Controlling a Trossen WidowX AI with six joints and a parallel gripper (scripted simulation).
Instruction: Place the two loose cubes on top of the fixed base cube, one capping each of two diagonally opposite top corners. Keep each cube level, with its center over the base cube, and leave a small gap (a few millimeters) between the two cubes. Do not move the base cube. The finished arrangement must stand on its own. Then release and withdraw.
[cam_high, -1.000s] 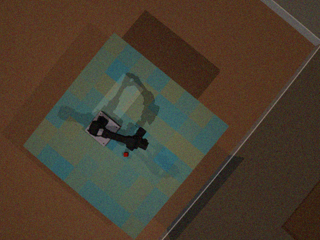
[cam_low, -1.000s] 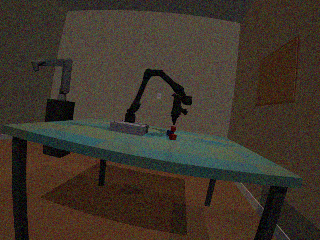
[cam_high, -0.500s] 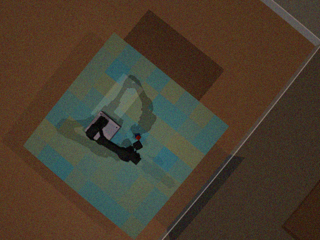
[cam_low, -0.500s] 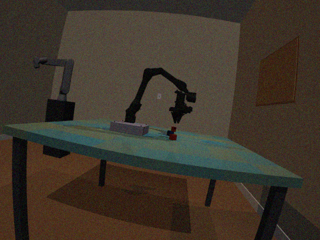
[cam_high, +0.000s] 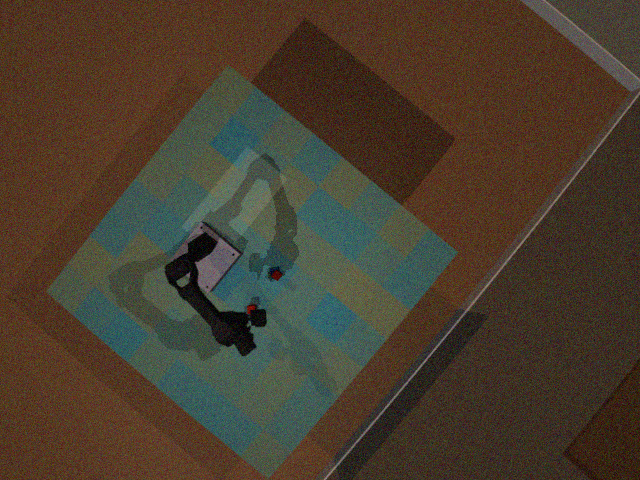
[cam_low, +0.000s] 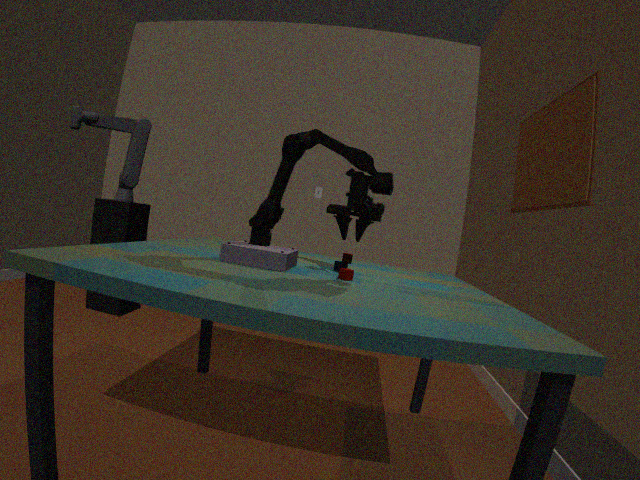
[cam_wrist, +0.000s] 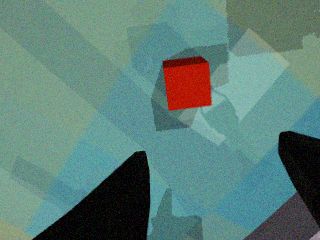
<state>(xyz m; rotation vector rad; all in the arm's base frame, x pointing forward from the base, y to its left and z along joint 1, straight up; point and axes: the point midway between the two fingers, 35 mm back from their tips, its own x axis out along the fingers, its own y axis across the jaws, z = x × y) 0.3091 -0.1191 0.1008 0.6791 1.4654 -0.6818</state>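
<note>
My gripper tip is 190 mm to the right of the red cube and 70 mm above it. Also, from my gripper tip: blue cube (190 mm to the left, 110 mm below, 10 mm behind).
</note>
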